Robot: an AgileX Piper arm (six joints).
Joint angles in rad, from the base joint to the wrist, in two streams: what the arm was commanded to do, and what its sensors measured. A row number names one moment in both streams.
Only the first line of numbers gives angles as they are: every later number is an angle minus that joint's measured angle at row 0.
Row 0, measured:
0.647, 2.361, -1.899, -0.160, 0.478, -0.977
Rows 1 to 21, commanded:
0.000, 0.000, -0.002, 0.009, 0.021, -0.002
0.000, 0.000, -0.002, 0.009, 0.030, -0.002
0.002, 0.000, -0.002, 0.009, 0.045, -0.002
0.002, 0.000, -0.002, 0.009, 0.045, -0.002
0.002, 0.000, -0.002, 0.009, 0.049, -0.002
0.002, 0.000, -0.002, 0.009, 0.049, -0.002
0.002, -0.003, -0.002, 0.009, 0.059, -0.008
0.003, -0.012, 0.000, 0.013, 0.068, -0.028
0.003, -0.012, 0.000, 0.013, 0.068, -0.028
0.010, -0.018, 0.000, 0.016, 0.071, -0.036
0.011, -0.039, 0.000, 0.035, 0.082, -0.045
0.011, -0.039, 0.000, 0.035, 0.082, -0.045
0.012, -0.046, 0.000, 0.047, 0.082, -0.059
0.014, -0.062, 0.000, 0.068, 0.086, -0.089
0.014, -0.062, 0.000, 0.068, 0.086, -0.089
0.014, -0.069, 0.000, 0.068, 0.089, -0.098
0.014, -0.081, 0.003, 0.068, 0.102, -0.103
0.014, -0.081, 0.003, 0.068, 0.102, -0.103
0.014, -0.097, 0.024, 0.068, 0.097, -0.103
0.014, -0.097, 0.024, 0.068, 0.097, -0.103
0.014, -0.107, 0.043, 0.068, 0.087, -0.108
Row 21, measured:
0.010, -0.062, 0.017, 0.069, 0.129, -0.087
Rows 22 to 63, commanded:
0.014, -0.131, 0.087, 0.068, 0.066, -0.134
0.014, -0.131, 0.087, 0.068, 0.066, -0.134
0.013, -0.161, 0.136, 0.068, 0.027, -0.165
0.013, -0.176, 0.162, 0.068, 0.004, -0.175
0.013, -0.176, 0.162, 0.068, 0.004, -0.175
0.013, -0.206, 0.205, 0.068, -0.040, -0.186
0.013, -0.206, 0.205, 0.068, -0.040, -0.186
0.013, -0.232, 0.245, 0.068, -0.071, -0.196
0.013, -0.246, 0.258, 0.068, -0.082, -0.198
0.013, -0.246, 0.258, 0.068, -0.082, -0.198
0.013, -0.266, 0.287, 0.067, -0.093, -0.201
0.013, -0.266, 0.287, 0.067, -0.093, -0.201
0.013, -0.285, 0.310, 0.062, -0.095, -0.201
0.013, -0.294, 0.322, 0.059, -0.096, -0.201
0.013, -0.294, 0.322, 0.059, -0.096, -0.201
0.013, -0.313, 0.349, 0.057, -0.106, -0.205
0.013, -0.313, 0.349, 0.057, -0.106, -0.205
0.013, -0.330, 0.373, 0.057, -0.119, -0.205
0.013, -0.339, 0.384, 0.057, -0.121, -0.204
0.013, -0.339, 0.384, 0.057, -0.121, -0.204
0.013, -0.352, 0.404, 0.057, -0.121, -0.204
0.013, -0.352, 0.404, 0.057, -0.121, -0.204
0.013, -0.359, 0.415, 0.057, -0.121, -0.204
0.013, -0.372, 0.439, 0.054, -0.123, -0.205
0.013, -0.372, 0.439, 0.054, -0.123, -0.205
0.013, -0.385, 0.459, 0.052, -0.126, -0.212
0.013, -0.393, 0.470, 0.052, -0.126, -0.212
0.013, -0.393, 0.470, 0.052, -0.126, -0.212
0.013, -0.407, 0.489, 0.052, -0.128, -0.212
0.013, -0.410, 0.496, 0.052, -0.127, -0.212
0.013, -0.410, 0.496, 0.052, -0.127, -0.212
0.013, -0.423, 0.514, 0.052, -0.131, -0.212
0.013, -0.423, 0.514, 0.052, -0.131, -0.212
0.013, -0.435, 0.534, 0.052, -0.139, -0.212
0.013, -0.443, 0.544, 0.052, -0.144, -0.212
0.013, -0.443, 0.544, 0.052, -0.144, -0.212
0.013, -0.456, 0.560, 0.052, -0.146, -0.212
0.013, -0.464, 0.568, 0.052, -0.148, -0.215
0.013, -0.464, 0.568, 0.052, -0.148, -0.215
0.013, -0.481, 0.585, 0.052, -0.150, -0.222
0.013, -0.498, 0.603, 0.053, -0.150, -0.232
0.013, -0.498, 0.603, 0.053, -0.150, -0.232
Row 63, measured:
0.026, -0.445, 0.588, 0.062, -0.115, -0.249
